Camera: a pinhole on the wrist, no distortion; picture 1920 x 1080 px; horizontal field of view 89.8 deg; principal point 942.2 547.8 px. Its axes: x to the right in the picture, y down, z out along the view. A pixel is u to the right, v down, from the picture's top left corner.
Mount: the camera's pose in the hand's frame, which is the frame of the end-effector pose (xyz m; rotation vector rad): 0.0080 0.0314 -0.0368 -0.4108 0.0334 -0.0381
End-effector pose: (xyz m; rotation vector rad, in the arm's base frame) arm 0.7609 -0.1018 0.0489 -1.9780 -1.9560 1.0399
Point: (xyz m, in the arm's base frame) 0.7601 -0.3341 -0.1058
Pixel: 222.0 468.2
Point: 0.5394 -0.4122 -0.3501
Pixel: 672.4 224.8
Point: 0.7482 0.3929 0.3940
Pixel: behind the camera
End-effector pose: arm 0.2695 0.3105 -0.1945 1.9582 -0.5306 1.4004
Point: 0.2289 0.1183 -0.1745
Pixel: 824.7 893.6
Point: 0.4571 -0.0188 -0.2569
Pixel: 865.6 275.6
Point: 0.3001 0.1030 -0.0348
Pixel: 1519.4 818.1
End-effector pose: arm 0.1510 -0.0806 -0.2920 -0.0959 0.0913 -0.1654
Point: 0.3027 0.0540 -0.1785
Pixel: 1396.7 715.6
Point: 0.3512 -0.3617 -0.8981
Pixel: behind the camera
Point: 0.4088 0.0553 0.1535
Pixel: 1254.5 341.2
